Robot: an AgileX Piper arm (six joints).
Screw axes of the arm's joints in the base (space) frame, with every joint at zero. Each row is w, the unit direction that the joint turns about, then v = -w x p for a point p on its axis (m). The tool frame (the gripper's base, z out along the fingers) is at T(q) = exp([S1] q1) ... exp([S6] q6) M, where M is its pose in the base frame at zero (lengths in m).
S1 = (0, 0, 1, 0, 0, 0)
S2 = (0, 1, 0, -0.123, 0, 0)
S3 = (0, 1, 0, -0.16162, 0, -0.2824)
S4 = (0.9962, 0, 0.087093, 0, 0.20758, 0)
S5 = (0, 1, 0, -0.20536, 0, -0.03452)
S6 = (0.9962, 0, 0.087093, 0, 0.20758, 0)
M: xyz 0.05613 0 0.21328 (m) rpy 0 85.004 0 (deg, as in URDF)
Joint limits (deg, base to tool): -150..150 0..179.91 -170..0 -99.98..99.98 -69.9..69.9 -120..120
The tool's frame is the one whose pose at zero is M.
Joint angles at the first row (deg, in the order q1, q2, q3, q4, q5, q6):
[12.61 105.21 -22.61 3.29 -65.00 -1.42]
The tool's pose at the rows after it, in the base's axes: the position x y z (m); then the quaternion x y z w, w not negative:
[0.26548, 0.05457, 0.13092, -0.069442, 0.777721, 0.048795, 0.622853]
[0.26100, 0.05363, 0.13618, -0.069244, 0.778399, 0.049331, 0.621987]
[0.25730, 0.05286, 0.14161, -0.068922, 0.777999, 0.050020, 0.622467]
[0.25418, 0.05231, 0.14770, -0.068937, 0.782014, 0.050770, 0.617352]
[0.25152, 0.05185, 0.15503, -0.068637, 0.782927, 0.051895, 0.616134]
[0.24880, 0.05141, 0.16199, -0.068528, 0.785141, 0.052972, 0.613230]
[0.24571, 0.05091, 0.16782, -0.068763, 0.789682, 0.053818, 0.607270]
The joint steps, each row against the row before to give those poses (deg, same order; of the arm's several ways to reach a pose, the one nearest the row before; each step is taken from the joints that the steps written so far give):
[0.00 -2.11 0.81 0.00 1.34 0.00]
[0.00 -2.11 0.83 0.00 1.41 0.00]
[0.00 -2.05 0.61 0.00 1.35 0.00]
[0.00 -2.54 0.26 0.00 3.02 0.00]
[0.00 -2.62 0.09 0.00 2.69 0.00]
[0.00 -2.60 0.00 0.00 3.00 0.00]
[-0.01 -2.48 0.00 0.00 3.34 0.00]

